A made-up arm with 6 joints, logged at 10 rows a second.
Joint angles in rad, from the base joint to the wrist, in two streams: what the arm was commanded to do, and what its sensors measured. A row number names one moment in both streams.
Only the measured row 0 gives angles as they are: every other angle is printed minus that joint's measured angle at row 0.
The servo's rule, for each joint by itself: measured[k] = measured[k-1] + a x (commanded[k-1-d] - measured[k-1]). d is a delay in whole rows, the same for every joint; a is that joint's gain. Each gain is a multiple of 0.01, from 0.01 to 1. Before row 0 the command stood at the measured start. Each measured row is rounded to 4 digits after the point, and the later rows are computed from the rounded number. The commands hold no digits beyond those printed.
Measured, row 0:
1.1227 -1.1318 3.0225 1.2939 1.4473 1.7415
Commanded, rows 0 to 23:
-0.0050 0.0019 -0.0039 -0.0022 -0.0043 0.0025
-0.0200 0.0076 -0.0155 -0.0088 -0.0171 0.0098
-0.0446 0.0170 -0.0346 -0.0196 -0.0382 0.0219
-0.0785 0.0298 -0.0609 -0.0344 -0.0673 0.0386
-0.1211 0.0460 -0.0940 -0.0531 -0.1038 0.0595
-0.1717 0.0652 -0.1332 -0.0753 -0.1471 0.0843
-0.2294 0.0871 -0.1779 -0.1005 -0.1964 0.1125
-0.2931 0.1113 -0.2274 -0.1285 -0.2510 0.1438
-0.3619 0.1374 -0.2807 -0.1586 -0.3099 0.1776
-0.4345 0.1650 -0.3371 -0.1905 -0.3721 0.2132
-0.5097 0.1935 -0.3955 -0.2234 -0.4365 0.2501
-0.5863 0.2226 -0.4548 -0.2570 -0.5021 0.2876
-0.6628 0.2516 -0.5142 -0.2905 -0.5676 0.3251
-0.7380 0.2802 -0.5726 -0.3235 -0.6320 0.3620
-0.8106 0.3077 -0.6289 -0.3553 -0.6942 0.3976
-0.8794 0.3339 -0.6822 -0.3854 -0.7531 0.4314
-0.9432 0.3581 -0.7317 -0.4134 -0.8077 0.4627
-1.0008 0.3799 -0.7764 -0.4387 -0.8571 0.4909
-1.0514 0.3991 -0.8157 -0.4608 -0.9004 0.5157
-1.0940 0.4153 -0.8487 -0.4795 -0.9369 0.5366
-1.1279 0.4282 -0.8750 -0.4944 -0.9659 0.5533
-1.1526 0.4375 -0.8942 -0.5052 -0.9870 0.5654
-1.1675 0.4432 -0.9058 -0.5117 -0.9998 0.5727
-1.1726 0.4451 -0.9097 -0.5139 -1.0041 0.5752
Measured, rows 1 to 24:
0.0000 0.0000 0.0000 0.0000 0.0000 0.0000
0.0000 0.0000 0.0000 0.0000 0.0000 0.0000
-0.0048 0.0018 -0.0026 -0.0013 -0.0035 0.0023
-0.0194 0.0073 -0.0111 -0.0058 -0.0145 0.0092
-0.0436 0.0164 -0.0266 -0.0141 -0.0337 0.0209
-0.0771 0.0290 -0.0492 -0.0263 -0.0609 0.0372
-0.1193 0.0450 -0.0788 -0.0424 -0.0956 0.0577
-0.1696 0.0640 -0.1147 -0.0621 -0.1373 0.0822
-0.2270 0.0857 -0.1564 -0.0851 -0.1852 0.1101
-0.2905 0.1098 -0.2033 -0.1111 -0.2385 0.1411
-0.3590 0.1357 -0.2544 -0.1396 -0.2963 0.1747
-0.4315 0.1632 -0.3090 -0.1701 -0.3577 0.2101
-0.5066 0.1917 -0.3661 -0.2021 -0.4215 0.2469
-0.5831 0.2207 -0.4246 -0.2350 -0.4868 0.2843
-0.6596 0.2497 -0.4837 -0.2683 -0.5522 0.3218
-0.7349 0.2784 -0.5424 -0.3014 -0.6168 0.3588
-0.8076 0.3059 -0.5995 -0.3337 -0.6795 0.3945
-0.8765 0.3322 -0.6541 -0.3647 -0.7391 0.4284
-0.9405 0.3565 -0.7053 -0.3939 -0.7947 0.4600
-0.9984 0.3785 -0.7522 -0.4208 -0.8452 0.4884
-1.0493 0.3979 -0.7941 -0.4448 -0.8899 0.5135
-1.0922 0.4143 -0.8301 -0.4656 -0.9280 0.5348
-1.1265 0.4274 -0.8597 -0.4829 -0.9587 0.5518
-1.1516 0.4369 -0.8825 -0.4963 -0.9816 0.5643
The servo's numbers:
d 2
a 0.96 0.94 0.66 0.60 0.81 0.92

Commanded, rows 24 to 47:
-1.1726 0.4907 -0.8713 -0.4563 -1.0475 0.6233
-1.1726 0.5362 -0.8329 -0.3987 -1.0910 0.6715
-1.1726 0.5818 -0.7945 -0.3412 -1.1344 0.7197
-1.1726 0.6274 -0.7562 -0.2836 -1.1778 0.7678
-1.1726 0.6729 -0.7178 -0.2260 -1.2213 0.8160
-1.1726 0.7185 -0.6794 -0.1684 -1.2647 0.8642
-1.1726 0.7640 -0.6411 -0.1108 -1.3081 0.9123
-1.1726 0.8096 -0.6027 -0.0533 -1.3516 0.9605
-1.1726 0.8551 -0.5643 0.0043 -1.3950 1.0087
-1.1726 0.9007 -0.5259 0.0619 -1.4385 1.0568
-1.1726 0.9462 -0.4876 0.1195 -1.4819 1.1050
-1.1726 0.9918 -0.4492 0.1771 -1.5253 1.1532
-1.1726 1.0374 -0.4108 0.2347 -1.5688 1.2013
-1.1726 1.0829 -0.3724 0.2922 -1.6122 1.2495
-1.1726 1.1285 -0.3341 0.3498 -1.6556 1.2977
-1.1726 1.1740 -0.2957 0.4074 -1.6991 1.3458
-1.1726 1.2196 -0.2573 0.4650 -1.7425 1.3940
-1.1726 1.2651 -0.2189 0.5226 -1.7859 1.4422
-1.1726 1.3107 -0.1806 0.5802 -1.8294 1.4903
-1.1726 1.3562 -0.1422 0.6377 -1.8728 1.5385
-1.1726 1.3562 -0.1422 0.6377 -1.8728 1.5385
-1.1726 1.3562 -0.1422 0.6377 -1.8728 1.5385
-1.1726 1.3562 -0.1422 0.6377 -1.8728 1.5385
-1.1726 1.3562 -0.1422 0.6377 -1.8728 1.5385
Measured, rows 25 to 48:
-1.1669 0.4428 -0.8979 -0.5055 -0.9963 0.5720
-1.1724 0.4450 -0.9057 -0.5105 -1.0026 0.5749
-1.1726 0.4880 -0.8830 -0.4780 -1.0390 0.6194
-1.1726 0.5333 -0.8499 -0.4304 -1.0811 0.6673
-1.1726 0.5789 -0.8133 -0.3769 -1.1243 0.7155
-1.1726 0.6245 -0.7756 -0.3209 -1.1676 0.7636
-1.1726 0.6700 -0.7375 -0.2640 -1.2111 0.8118
-1.1726 0.7156 -0.6992 -0.2066 -1.2545 0.8600
-1.1726 0.7611 -0.6609 -0.1491 -1.2979 0.9081
-1.1726 0.8067 -0.6225 -0.0916 -1.3414 0.9563
-1.1726 0.8522 -0.5841 -0.0341 -1.3848 1.0045
-1.1726 0.8978 -0.5457 0.0235 -1.4283 1.0526
-1.1726 0.9433 -0.5074 0.0811 -1.4717 1.1008
-1.1726 0.9889 -0.4690 0.1387 -1.5151 1.1490
-1.1726 1.0345 -0.4306 0.1963 -1.5586 1.1971
-1.1726 1.0800 -0.3922 0.2538 -1.6020 1.2453
-1.1726 1.1256 -0.3539 0.3114 -1.6454 1.2935
-1.1726 1.1711 -0.3155 0.3690 -1.6889 1.3416
-1.1726 1.2167 -0.2771 0.4266 -1.7323 1.3898
-1.1726 1.2622 -0.2387 0.4842 -1.7757 1.4380
-1.1726 1.3078 -0.2004 0.5418 -1.8192 1.4861
-1.1726 1.3533 -0.1620 0.5993 -1.8626 1.5343
-1.1726 1.3560 -0.1489 0.6223 -1.8709 1.5382
-1.1726 1.3562 -0.1445 0.6315 -1.8724 1.5385

